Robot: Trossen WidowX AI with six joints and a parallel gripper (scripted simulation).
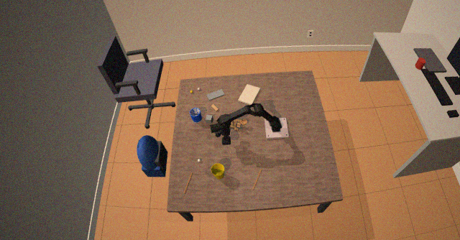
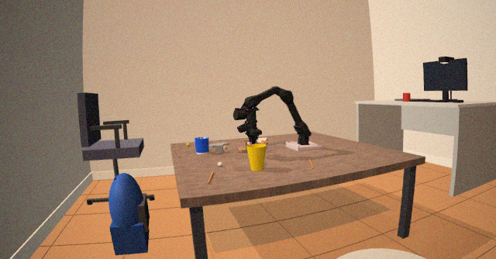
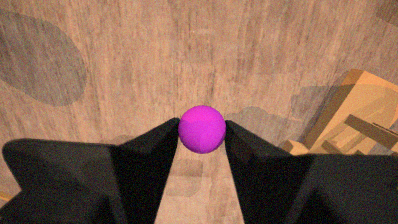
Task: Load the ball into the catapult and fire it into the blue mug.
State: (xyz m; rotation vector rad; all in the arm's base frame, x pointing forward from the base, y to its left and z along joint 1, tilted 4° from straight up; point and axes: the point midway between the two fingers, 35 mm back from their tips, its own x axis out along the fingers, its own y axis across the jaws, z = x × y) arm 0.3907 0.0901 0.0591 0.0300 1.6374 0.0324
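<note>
Now: gripper tip 7 cm past the wooden catapult, 15 cm to the left of it and 2 cm above it. Also, from my gripper tip: purple ball: 1 cm above; then grey block: 15 cm ahead, 23 cm to the right, 4 cm below; then yellow cup: 7 cm ahead, 28 cm to the left, 4 cm below.
</note>
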